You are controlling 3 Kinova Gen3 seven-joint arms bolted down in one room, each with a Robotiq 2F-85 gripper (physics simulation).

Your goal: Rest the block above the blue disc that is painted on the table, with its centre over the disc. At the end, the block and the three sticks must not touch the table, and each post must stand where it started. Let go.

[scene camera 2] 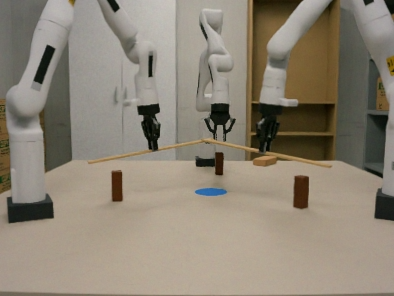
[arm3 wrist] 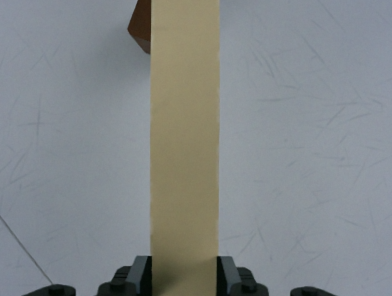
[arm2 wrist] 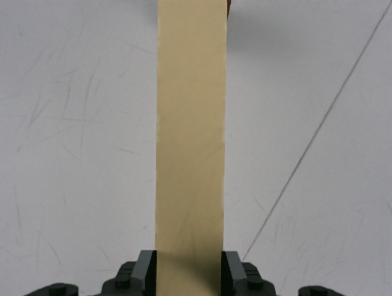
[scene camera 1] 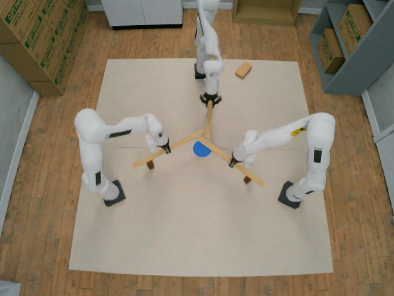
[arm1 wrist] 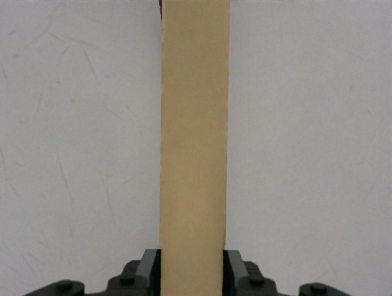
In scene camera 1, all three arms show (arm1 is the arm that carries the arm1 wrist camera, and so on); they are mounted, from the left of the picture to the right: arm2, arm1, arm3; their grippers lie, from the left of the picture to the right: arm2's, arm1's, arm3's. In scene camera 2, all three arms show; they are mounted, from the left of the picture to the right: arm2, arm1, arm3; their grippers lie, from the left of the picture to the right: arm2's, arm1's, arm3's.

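Arm1's gripper [arm1 wrist: 192,272] [scene camera 1: 210,102] is shut on a stick [arm1 wrist: 195,125] [scene camera 1: 209,120]. Arm2's gripper [arm2 wrist: 189,272] [scene camera 1: 167,148] [scene camera 2: 154,149] is shut on a second stick [arm2 wrist: 191,125] [scene camera 1: 185,141] [scene camera 2: 120,156]. Arm3's gripper [arm3 wrist: 184,275] [scene camera 1: 233,162] [scene camera 2: 262,150] is shut on a third stick [arm3 wrist: 185,125] [scene camera 1: 250,173] [scene camera 2: 300,160]. All sticks are raised, outer ends lower; inner ends meet or nearly meet near the blue disc [scene camera 1: 201,149] [scene camera 2: 211,191]; contact is unclear. Brown posts [scene camera 2: 116,185] [scene camera 2: 219,163] [scene camera 2: 301,192] stand upright. The block [scene camera 1: 243,70] [scene camera 2: 264,160] lies on the table.
The block is right of arm1's base [scene camera 1: 200,71] in scene camera 1. Arm2's base [scene camera 1: 114,193] and arm3's base [scene camera 1: 290,195] stand at the left and right. Boxes [scene camera 1: 30,45] and a grey shelf [scene camera 1: 345,82] stand beyond the table [scene camera 1: 200,240].
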